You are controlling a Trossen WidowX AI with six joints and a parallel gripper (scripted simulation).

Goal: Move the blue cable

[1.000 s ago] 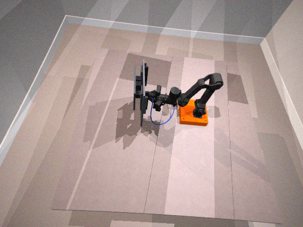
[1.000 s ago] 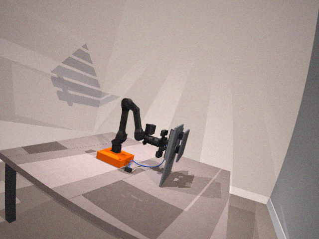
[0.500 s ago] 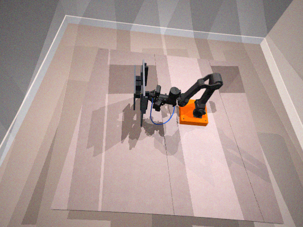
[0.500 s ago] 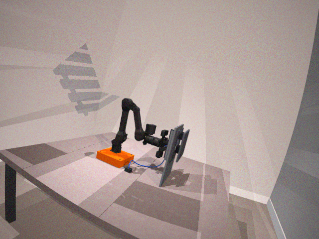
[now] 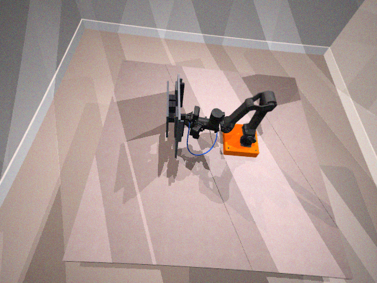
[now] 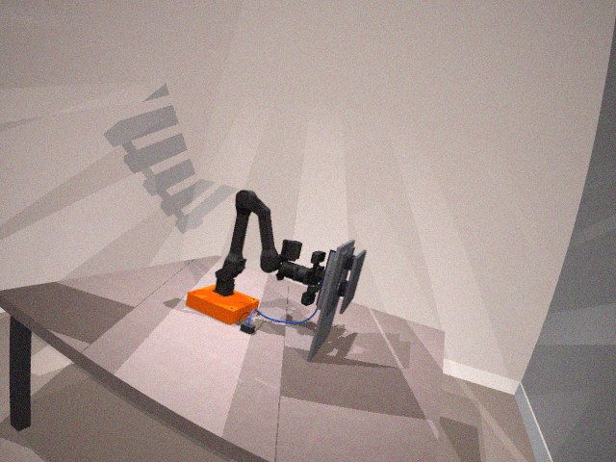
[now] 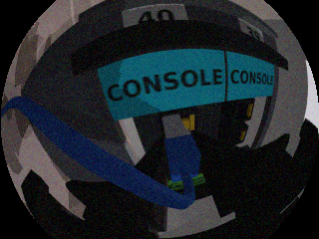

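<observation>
Now: gripper tip right at the blue plug. Round my gripper tip: black block 210 mm below, 210 mm behind, 140 mm to the right.
</observation>
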